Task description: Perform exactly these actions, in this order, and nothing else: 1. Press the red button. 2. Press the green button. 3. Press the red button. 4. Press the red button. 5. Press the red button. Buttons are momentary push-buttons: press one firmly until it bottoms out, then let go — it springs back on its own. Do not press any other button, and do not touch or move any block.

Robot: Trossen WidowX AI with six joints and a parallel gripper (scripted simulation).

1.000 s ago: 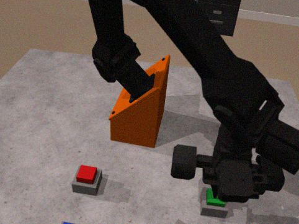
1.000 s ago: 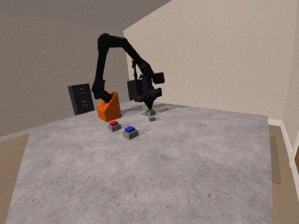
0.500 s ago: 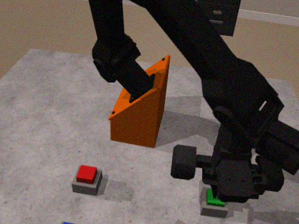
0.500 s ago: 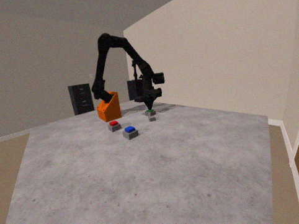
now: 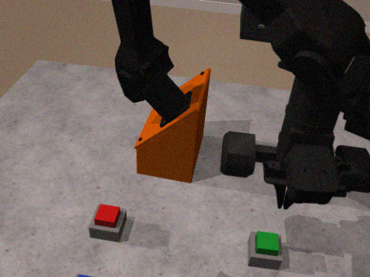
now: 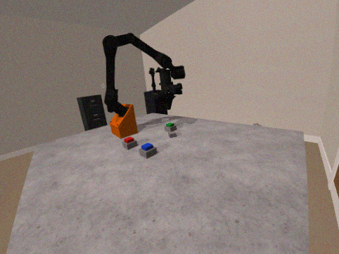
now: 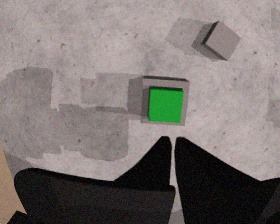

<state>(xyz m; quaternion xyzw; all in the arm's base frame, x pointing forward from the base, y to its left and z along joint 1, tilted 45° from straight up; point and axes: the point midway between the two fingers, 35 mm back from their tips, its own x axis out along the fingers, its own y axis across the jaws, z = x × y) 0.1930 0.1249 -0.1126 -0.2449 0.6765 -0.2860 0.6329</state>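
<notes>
The red button lies 250 mm to the right of my gripper tip, 90 mm below it and 20 mm behind it. The rest, counted from my gripper tip: blue button (250 mm to the right, 110 mm ahead, 90 mm below); then green button (90 mm below); then small grey block (110 mm below, 70 mm to the right, 70 mm ahead).
</notes>
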